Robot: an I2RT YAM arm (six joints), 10 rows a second.
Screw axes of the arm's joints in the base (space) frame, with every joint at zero. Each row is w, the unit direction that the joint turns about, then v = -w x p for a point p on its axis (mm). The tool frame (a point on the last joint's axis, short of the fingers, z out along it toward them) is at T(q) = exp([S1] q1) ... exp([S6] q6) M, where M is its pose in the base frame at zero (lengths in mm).
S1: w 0 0 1 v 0 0 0
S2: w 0 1 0 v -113.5 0 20
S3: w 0 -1 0 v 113.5 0 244
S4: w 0 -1 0 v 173.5 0 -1
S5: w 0 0 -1 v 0 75 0
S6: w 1 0 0 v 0 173.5 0
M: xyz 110.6 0 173.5 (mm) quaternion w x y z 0.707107 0 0.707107 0
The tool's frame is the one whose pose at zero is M.
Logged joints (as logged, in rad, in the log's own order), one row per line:
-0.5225 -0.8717 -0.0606 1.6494 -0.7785 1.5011
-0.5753 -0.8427 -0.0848 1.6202 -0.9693 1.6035
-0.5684 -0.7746 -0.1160 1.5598 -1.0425 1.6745
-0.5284 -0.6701 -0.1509 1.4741 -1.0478 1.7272
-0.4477 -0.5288 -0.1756 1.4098 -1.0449 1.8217
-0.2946 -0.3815 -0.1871 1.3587 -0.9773 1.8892
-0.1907 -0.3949 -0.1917 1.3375 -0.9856 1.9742
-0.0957 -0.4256 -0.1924 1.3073 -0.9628 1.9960
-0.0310 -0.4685 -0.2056 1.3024 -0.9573 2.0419
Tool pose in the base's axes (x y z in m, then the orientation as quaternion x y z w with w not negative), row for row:
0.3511 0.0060 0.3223 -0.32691 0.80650 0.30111 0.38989
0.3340 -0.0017 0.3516 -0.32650 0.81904 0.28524 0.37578
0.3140 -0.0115 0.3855 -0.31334 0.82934 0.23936 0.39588
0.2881 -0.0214 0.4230 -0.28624 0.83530 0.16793 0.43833
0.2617 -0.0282 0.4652 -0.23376 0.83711 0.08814 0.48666
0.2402 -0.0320 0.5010 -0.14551 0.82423 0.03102 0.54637
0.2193 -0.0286 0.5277 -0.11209 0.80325 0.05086 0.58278
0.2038 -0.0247 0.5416 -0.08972 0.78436 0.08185 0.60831
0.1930 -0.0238 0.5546 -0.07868 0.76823 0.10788 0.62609
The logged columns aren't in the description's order. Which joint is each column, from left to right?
Columns, left to right: q6, q5, q1, q2, q4, q3.
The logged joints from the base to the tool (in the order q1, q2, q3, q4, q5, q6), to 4 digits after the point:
-0.0606 1.6494 1.5011 -0.7785 -0.8717 -0.5225
-0.0848 1.6202 1.6035 -0.9693 -0.8427 -0.5753
-0.1160 1.5598 1.6745 -1.0425 -0.7746 -0.5684
-0.1509 1.4741 1.7272 -1.0478 -0.6701 -0.5284
-0.1756 1.4098 1.8217 -1.0449 -0.5288 -0.4477
-0.1871 1.3587 1.8892 -0.9773 -0.3815 -0.2946
-0.1917 1.3375 1.9742 -0.9856 -0.3949 -0.1907
-0.1924 1.3073 1.9960 -0.9628 -0.4256 -0.0957
-0.2056 1.3024 2.0419 -0.9573 -0.4685 -0.0310

